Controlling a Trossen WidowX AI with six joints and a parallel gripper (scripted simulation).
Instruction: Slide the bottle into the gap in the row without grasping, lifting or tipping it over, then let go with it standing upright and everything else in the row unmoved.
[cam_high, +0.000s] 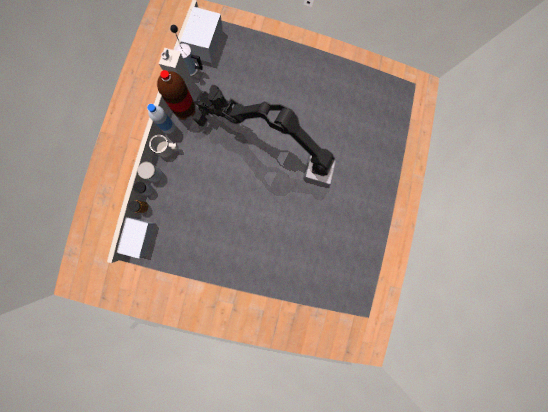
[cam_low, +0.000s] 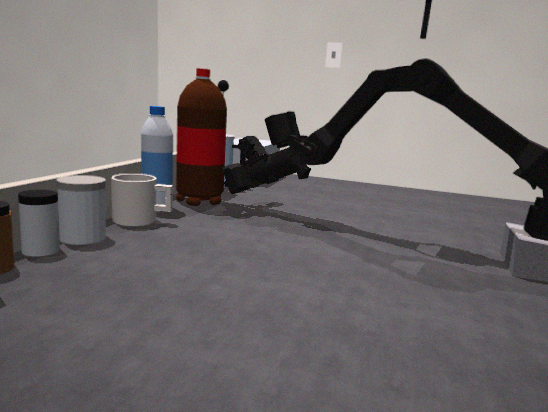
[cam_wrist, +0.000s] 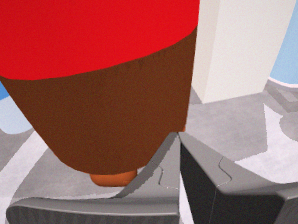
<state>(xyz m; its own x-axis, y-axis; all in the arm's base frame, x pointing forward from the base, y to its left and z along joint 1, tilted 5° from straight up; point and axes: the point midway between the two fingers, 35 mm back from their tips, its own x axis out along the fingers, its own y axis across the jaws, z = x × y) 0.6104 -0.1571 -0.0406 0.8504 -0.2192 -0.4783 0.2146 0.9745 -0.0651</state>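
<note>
Right now my hand is 90 mm below the brown cola bottle, 80 mm short of it and 30 mm to the right of it. Round my hand: white microwave-like box: 350 mm to the right, 90 mm ahead; blue-capped water bottle: 130 mm to the left, 130 mm ahead, 50 mm above; blue pitcher: 190 mm to the right, 100 mm ahead, 80 mm above.
</note>
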